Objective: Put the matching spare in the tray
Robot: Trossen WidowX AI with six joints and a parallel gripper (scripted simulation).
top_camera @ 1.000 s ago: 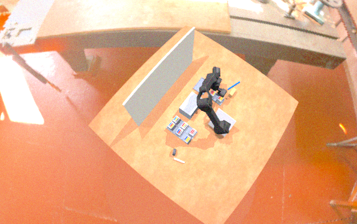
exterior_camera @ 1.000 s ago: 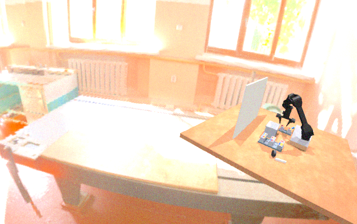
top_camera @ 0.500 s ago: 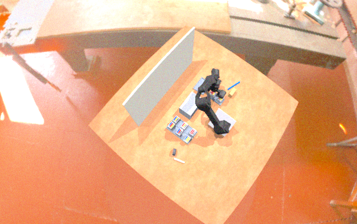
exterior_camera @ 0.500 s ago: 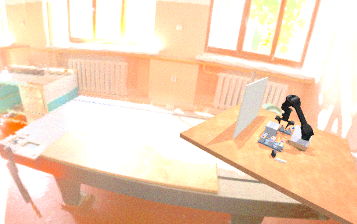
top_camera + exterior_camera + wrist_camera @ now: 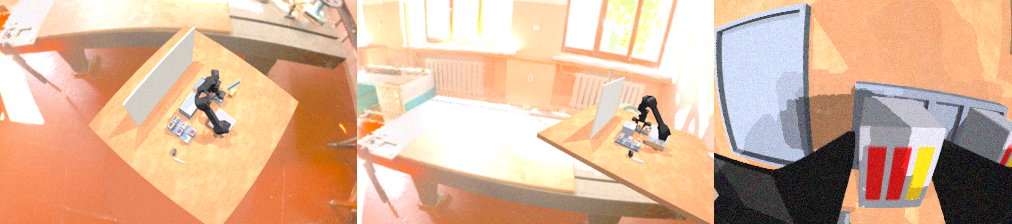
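Right now my gripper tip is 11 cm short of the pale blue tray, 2 cm to the left of it and 1 cm above it. Also, from my gripper tip: blue stick (18 cm to the right, 11 cm behind, 1 cm below); then grey spare (2 cm above); then wooden block (13 cm behind, 10 cm to the right, 1 cm above).
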